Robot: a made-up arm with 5 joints.
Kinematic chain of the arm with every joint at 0, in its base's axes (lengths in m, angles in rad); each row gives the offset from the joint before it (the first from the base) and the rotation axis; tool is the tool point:
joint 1: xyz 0 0 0.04 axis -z
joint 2: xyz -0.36 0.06 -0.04 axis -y
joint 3: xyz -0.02 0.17 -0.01 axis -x
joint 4: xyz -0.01 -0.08 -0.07 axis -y
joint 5: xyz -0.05 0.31 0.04 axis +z
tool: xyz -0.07 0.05 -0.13
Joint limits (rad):
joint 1: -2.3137..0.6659
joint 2: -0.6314..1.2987
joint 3: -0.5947..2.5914
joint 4: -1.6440..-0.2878
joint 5: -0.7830..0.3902
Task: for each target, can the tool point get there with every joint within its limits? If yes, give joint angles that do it. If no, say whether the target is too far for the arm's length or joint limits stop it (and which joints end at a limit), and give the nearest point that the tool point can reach.
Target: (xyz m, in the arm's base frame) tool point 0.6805 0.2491 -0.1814
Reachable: no: joint limits stop it (at a limit: joint 1, joint 2, joint 4, joint 5) | nearest point 0.1704 0.3582 -0.1978 | short by 0.522 m
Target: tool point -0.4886 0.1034 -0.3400
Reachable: yes | joints -0.2300 0.2150 1.4809 -0.9169 -0.3235
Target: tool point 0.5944 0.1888 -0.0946
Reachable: no: joint limits stop it (at a limit: joint 1, joint 2, joint 3, joint 4, joint 5) | nearest point 0.3091 -0.1732 -0.1282 | short by 0.462 m
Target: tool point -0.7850 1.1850 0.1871
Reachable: no: too far | nearest point -0.4233 0.6390 0.0134 | short by 0.678 m
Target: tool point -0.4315 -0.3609 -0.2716
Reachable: yes | joints -1.5761 0.7496 0.5307 -0.6830 0.1168
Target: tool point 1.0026 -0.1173 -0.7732
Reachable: no: too far | nearest point 0.3479 -0.3348 -0.2330 | short by 0.876 m
